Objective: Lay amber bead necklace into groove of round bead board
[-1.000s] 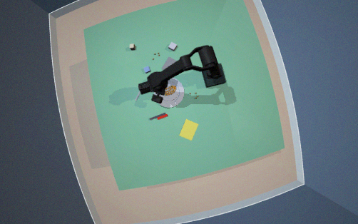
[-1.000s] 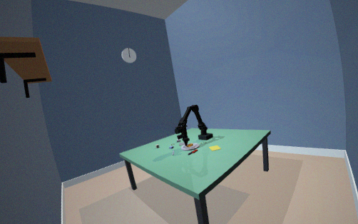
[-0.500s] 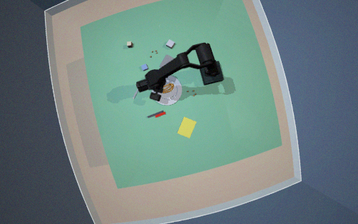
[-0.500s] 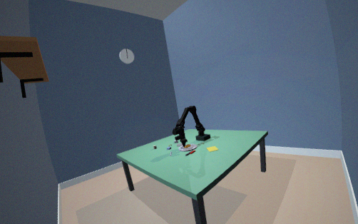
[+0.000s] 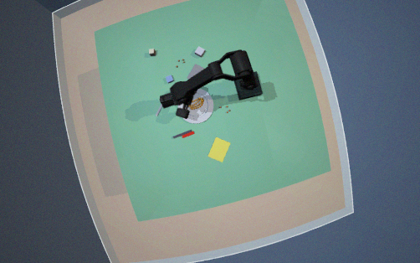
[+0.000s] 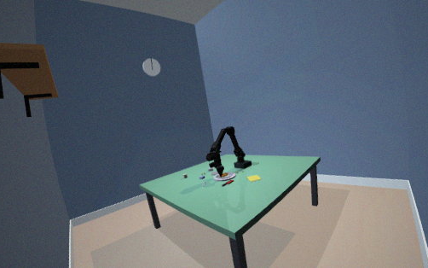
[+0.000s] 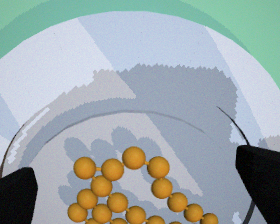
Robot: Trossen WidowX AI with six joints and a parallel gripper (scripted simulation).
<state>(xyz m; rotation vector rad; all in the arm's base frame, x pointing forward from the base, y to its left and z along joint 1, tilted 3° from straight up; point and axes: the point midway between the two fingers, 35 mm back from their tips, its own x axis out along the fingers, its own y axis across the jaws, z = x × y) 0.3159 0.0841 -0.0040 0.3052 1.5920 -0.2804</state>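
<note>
The round grey bead board is 3 cm behind my gripper tip, 2 cm to the left of it and 1 cm below it. From my gripper tip the other things lie so: grey rod (17 cm ahead, 2 cm below, 1 cm to the left); then red-handled tool (18 cm to the left, 3 cm ahead, 2 cm below); then grey plate (17 cm to the right, 5 cm behind, 2 cm below).
</note>
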